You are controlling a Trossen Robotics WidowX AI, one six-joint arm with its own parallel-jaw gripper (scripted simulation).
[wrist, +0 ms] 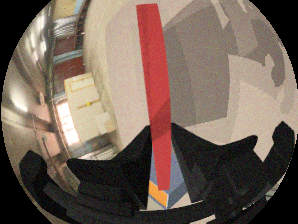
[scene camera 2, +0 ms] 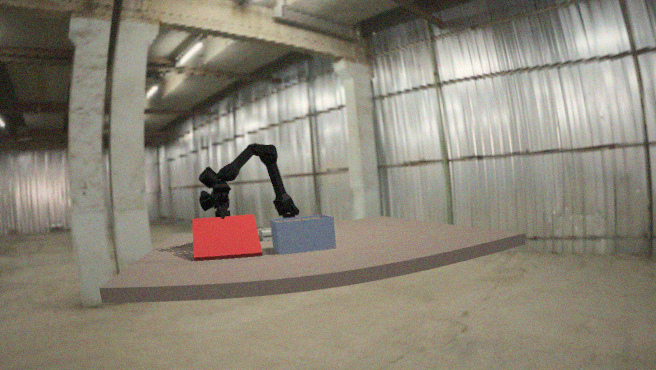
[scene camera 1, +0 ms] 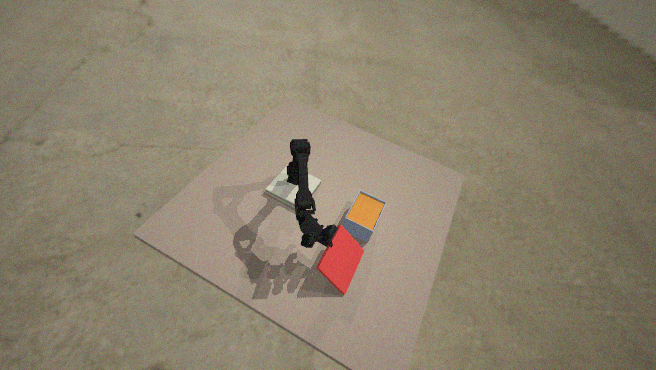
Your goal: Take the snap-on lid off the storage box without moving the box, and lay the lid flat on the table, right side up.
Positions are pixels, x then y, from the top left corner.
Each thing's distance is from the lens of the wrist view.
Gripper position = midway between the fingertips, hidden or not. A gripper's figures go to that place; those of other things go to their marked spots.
my gripper (wrist: 160, 128): 0.10 m
red lid (wrist: 154, 64): 0.08 m
